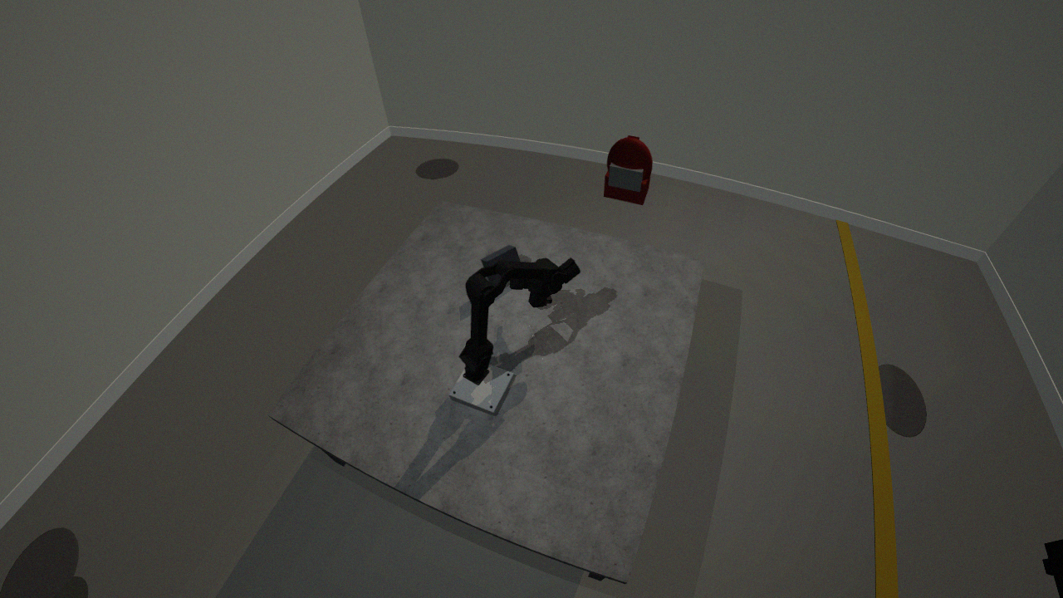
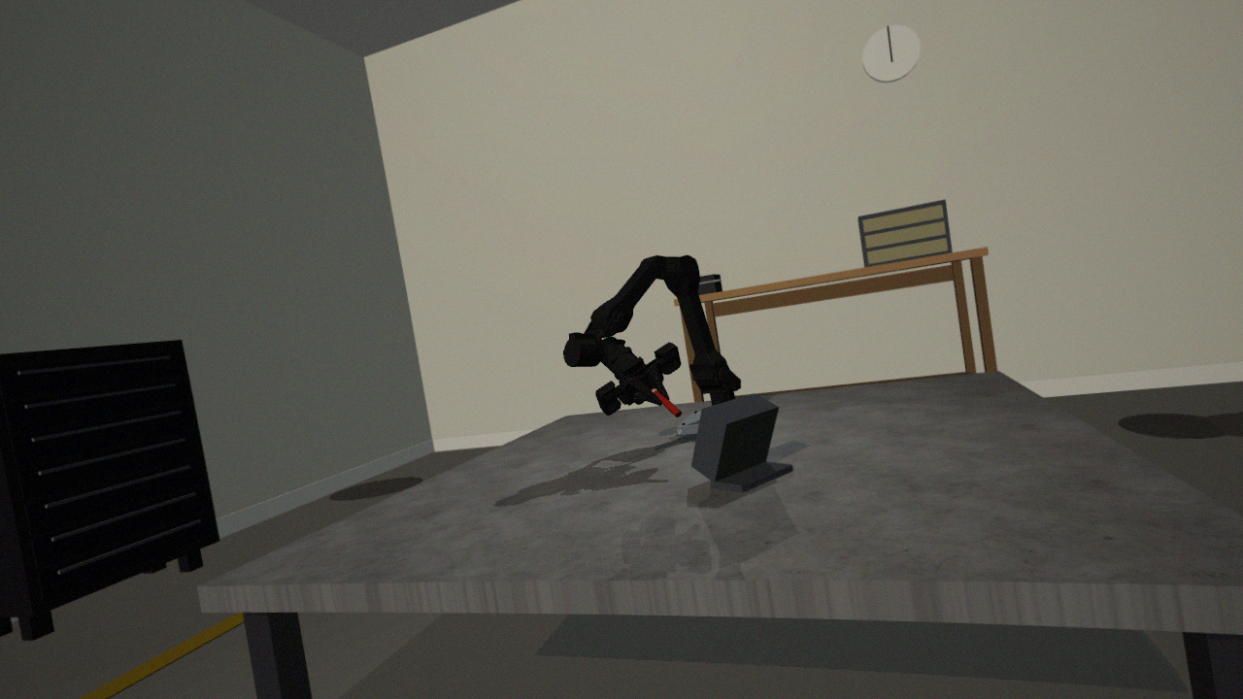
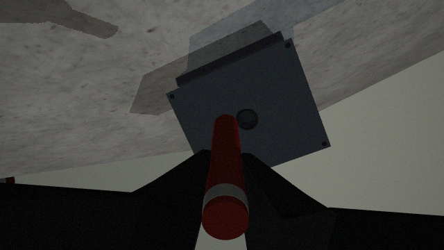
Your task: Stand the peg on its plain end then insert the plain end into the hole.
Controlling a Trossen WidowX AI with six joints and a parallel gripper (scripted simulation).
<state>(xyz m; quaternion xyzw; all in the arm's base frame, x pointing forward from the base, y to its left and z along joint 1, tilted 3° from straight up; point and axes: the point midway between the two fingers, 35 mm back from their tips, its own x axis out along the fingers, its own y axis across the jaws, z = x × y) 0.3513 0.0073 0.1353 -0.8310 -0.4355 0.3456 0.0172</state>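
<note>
Now: the grey sloped panel 60 mm ahead of my gripper tip, 150 mm to the left of it and 60 mm below it. Also, from my gripper tip: red peg (10 mm behind, 10 mm to the right, 10 mm above).
</note>
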